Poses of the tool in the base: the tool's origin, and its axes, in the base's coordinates. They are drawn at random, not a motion.
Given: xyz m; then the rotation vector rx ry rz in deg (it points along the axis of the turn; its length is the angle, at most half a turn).
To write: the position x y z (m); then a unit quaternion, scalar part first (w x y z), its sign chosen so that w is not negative. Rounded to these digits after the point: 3 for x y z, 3 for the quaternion.
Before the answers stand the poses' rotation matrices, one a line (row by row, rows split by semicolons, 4 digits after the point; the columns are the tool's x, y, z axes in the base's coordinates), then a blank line. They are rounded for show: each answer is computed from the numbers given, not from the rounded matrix.
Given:
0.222, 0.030, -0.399, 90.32, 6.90, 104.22
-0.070, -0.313, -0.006, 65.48, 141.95, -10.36
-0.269, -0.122, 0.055, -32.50, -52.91, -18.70
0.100, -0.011, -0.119, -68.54, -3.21, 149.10
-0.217, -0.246, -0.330, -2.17, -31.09, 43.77
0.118, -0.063, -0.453, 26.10, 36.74, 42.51
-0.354, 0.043, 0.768, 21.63, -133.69, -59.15
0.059, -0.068, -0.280, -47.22, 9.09, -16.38
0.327, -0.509, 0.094, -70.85, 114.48, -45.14
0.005, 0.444, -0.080, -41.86, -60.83, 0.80
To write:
0.0021 -0.4472 0.8944; 0.5612 -0.7398 -0.3712; 0.8277 0.5027 0.2494
-0.5831 0.7526 0.3058; 0.7002 0.6565 -0.2805; -0.4119 0.0506 -0.9098
0.5694 0.4961 -0.6554; -0.0259 0.8078 0.5889; 0.8216 -0.3184 0.4728
-0.6198 -0.2324 -0.7496; 0.2644 -0.9611 0.0793; -0.7389 -0.1490 0.6571
0.5922 -0.6472 -0.4799; 0.6663 0.7283 -0.1600; 0.4531 -0.2251 0.8626
0.5642 -0.4732 0.6765; 0.7379 0.6565 -0.1562; -0.3702 0.5874 0.7196
-0.8065 -0.0310 -0.5904; -0.4578 0.6647 0.5904; 0.3742 0.7464 -0.5503
0.9500 0.1887 0.2490; -0.3111 0.6438 0.6991; -0.0284 -0.7416 0.6703
-0.3428 -0.5235 0.7800; -0.9150 0.3742 -0.1510; -0.2128 -0.7655 -0.6073
0.5102 0.3266 -0.7957; 0.3474 0.7680 0.5380; 0.7868 -0.5509 0.2783

0.222, 0.030, -0.399, 0.358, 0.611, 0.047, 0.705
-0.070, -0.313, -0.006, 0.202, 0.409, 0.887, -0.065
-0.269, -0.122, 0.055, 0.844, -0.269, -0.437, -0.155
0.100, -0.011, -0.119, 0.138, -0.414, -0.019, 0.900
-0.217, -0.246, -0.330, 0.892, -0.018, -0.261, 0.368
0.118, -0.063, -0.453, 0.857, 0.217, 0.305, 0.353
-0.354, 0.043, 0.768, 0.277, 0.141, -0.869, -0.385
0.059, -0.068, -0.280, 0.903, -0.399, 0.077, -0.138
0.327, -0.509, 0.094, 0.326, -0.472, 0.762, -0.301
0.005, 0.444, -0.080, 0.799, -0.341, -0.495, 0.007

